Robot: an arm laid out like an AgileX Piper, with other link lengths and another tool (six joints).
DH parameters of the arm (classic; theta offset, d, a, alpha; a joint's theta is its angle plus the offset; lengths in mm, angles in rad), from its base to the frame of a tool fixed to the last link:
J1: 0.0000 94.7 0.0 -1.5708
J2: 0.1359 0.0 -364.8 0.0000
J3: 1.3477 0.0 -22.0 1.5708
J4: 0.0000 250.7 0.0 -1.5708
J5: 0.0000 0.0 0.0 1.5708
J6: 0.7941 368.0 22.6 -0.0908
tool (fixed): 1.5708 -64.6 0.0 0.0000
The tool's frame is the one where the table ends.
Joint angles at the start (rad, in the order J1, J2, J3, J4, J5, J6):
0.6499 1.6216 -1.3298 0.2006 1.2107 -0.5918
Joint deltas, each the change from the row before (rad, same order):
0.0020 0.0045 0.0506 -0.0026 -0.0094 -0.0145
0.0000 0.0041 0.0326 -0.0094 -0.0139 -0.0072
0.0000 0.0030 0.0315 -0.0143 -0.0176 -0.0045
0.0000 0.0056 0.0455 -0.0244 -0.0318 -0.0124
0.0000 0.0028 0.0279 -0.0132 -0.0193 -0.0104
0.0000 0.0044 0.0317 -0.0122 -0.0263 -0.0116
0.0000 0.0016 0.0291 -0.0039 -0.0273 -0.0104
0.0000 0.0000 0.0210 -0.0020 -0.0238 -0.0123
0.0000 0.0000 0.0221 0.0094 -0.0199 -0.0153
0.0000 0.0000 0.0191 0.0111 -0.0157 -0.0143
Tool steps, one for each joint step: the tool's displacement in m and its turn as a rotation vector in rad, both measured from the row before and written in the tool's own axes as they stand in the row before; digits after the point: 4 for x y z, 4 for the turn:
-0.0083 -0.0150 0.0116 0.0434 -0.0147 -0.0033
-0.0074 -0.0068 0.0078 0.0200 -0.0152 -0.0023
-0.0082 -0.0053 0.0072 0.0136 -0.0182 -0.0030
-0.0126 -0.0059 0.0108 0.0153 -0.0284 -0.0134
-0.0070 -0.0041 0.0065 0.0098 -0.0154 -0.0112
-0.0068 -0.0038 0.0079 0.0086 -0.0143 -0.0121
-0.0038 -0.0030 0.0068 0.0032 -0.0056 -0.0087
-0.0024 -0.0010 0.0046 -0.0023 -0.0026 -0.0114
0.0004 -0.0031 0.0050 0.0035 0.0064 -0.0079
0.0010 -0.0033 0.0043 0.0045 0.0077 -0.0059

